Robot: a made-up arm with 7 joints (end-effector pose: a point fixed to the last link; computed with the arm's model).
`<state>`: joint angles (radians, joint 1 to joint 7).
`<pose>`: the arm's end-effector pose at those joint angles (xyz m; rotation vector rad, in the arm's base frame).
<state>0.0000 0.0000 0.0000 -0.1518 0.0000 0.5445 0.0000</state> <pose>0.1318 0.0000 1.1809 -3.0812 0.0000 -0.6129</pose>
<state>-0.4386 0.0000 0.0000 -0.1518 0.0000 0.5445 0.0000</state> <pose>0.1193 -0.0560 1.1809 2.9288 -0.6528 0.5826</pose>
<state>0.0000 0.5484 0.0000 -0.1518 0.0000 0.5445 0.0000</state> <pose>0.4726 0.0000 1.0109 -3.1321 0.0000 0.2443</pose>
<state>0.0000 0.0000 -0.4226 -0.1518 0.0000 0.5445 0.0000</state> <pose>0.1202 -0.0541 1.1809 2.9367 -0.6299 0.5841</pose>
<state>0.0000 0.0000 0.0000 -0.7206 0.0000 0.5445 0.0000</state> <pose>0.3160 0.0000 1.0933 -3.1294 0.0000 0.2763</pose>
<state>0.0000 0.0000 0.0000 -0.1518 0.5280 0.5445 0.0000</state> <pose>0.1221 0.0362 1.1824 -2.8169 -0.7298 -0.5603</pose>
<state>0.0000 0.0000 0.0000 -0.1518 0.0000 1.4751 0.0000</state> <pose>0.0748 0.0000 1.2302 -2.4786 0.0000 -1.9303</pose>
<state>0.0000 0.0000 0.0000 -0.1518 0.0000 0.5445 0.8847</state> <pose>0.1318 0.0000 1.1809 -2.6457 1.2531 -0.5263</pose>
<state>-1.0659 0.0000 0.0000 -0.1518 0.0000 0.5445 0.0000</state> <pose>0.0637 -0.1153 1.1809 2.4985 -1.4738 0.4970</pose>
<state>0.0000 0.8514 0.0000 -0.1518 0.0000 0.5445 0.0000</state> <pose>0.6065 0.0000 0.8461 -3.0593 0.0000 0.7142</pose>
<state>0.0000 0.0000 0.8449 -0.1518 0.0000 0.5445 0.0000</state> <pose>0.0875 0.0986 1.1809 -2.6757 -1.2027 -0.5322</pose>
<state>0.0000 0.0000 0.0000 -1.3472 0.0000 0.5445 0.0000</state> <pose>0.4291 0.0000 0.8998 -2.8919 0.0000 1.2273</pose>
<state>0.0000 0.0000 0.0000 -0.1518 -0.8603 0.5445 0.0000</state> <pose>0.1071 -0.0545 1.1847 2.5722 -1.1311 0.5116</pose>
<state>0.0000 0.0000 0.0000 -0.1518 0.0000 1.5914 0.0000</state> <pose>0.0652 0.0000 1.2320 -2.3623 0.0000 -2.0710</pose>
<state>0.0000 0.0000 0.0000 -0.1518 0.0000 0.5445 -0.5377</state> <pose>0.1318 0.0000 1.1809 2.8764 0.7925 0.5721</pose>
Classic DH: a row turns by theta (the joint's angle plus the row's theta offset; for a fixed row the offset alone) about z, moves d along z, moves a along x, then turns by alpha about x. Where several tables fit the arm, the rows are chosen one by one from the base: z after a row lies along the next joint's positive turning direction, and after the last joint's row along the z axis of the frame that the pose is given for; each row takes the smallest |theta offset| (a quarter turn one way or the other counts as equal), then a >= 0, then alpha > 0; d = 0 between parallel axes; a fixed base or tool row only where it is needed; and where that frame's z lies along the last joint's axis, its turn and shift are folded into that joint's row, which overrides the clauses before.
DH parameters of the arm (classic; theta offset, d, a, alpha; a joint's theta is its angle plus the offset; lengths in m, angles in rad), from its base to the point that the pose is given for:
joint 1: 0 0.49 0 -1.5708
joint 2: 0 0 0 1.5708
joint 3: 0 0.332 0.074 1.5708
joint 4: 0 0 -0.069 -1.5708
joint 5: 0 0.32 0 1.5708
joint 6: 0 0 0.084 1.5708
joint 7: 0 0 0 0

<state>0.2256 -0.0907 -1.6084 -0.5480 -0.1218 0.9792 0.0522</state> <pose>-0.0171 -0.2680 1.1622 2.0376 -1.9848 0.4836</pose>
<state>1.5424 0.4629 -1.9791 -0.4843 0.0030 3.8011 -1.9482</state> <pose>0.0798 0.2521 1.0702 -0.5639 0.0659 0.7768</pose>
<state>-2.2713 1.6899 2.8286 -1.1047 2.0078 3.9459 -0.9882</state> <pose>-0.2264 -0.4830 0.6859 0.3280 1.0262 -0.9216</pose>
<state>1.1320 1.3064 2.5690 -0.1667 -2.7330 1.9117 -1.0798</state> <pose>0.2514 0.6380 0.7665 1.1352 2.5473 1.1072</pose>
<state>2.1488 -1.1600 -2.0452 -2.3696 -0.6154 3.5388 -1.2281</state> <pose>0.4297 -0.0201 0.4590 -1.8549 -1.4813 -1.5779</pose>
